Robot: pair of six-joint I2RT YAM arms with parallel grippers.
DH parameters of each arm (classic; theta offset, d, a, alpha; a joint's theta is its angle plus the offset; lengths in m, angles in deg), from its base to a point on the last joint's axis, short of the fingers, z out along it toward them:
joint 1: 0 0.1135 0.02 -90
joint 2: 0 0 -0.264 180
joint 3: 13.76 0 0.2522 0
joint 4: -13.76 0 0.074 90
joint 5: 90 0 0 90
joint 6: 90 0.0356 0 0
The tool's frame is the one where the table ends.
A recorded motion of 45 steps. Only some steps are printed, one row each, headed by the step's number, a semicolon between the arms.
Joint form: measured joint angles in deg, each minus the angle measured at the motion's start. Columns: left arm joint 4, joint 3, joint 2, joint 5, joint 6, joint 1; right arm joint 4, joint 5, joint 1, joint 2, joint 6, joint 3.
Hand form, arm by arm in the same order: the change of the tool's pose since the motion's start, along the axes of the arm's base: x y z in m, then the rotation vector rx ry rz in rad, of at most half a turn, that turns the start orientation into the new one. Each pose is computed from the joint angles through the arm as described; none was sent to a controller.
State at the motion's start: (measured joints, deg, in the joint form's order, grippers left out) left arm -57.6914 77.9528 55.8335 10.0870 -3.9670 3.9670; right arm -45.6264 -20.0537 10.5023 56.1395 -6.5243 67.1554
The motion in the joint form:
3: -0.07 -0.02 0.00 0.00 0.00 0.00; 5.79 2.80 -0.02 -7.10 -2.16 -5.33
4: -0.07 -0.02 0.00 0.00 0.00 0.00; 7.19 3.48 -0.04 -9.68 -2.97 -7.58
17: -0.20 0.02 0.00 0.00 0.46 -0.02; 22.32 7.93 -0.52 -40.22 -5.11 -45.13
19: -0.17 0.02 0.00 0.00 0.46 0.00; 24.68 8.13 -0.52 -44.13 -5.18 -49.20
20: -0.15 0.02 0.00 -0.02 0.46 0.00; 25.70 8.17 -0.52 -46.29 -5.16 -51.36
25: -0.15 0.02 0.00 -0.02 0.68 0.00; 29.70 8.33 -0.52 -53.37 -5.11 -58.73
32: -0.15 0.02 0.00 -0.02 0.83 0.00; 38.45 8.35 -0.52 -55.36 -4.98 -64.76
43: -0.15 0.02 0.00 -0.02 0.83 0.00; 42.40 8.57 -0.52 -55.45 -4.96 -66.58
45: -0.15 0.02 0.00 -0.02 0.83 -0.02; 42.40 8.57 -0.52 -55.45 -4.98 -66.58
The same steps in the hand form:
3: 0.0000 0.0000 -0.0002 -0.0001 0.0016 0.0000; -0.0209 -0.0056 -0.0009 -0.0286 -0.1517 -0.0240
4: 0.0000 0.0000 -0.0002 -0.0001 0.0016 0.0000; -0.0286 -0.0075 -0.0047 -0.0394 -0.1887 -0.0288
17: -0.0002 -0.0001 -0.0002 0.0063 0.0022 -0.0050; -0.0806 -0.0207 -0.1379 -0.0777 -0.3473 -0.0963
19: -0.0002 0.0000 -0.0002 0.0063 0.0017 -0.0046; -0.0834 -0.0214 -0.1521 -0.0719 -0.3853 -0.1017
20: -0.0002 0.0000 -0.0001 0.0066 0.0013 -0.0043; -0.0848 -0.0216 -0.1600 -0.0680 -0.4025 -0.1038
25: -0.0002 0.0000 -0.0001 0.0097 0.0009 -0.0065; -0.0864 -0.0220 -0.1867 -0.0541 -0.4653 -0.1113
32: -0.0002 0.0000 -0.0001 0.0118 0.0006 -0.0080; -0.0802 -0.0209 -0.2040 -0.0339 -0.5444 -0.1182
43: -0.0002 0.0000 -0.0001 0.0118 0.0006 -0.0080; -0.0780 -0.0207 -0.2076 -0.0261 -0.5819 -0.1246
45: -0.0002 -0.0001 -0.0001 0.0118 0.0005 -0.0084; -0.0780 -0.0207 -0.2076 -0.0264 -0.5821 -0.1245

